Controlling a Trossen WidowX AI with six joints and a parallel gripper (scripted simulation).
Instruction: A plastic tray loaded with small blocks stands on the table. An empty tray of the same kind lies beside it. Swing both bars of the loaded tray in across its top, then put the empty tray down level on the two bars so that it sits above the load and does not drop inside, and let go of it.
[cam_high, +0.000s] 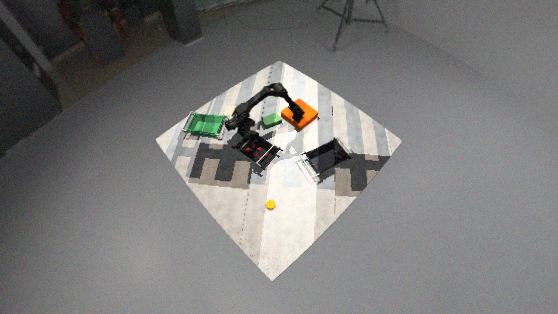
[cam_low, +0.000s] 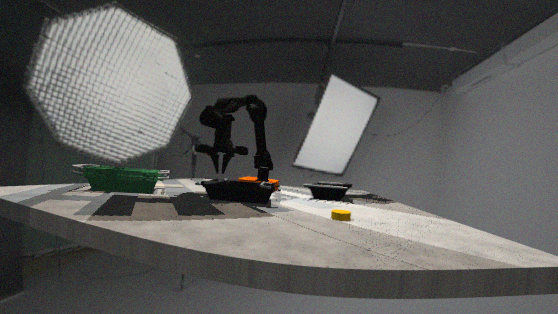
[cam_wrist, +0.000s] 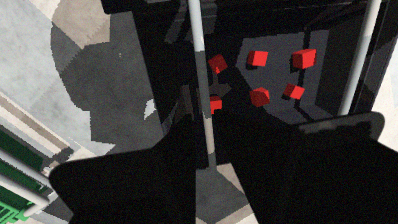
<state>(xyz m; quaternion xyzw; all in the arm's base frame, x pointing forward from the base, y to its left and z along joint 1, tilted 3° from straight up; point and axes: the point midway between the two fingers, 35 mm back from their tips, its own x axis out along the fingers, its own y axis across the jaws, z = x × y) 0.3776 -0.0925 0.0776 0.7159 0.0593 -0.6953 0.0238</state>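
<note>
The black tray lies 43 cm to the left of my gripper tip, 28 cm behind it and 4 cm below it. Round my gripper tip: light green block: 25 cm behind, 7 cm below, 4 cm to the right; then yellow disc: 40 cm to the left, 18 cm ahead, 8 cm below.
</note>
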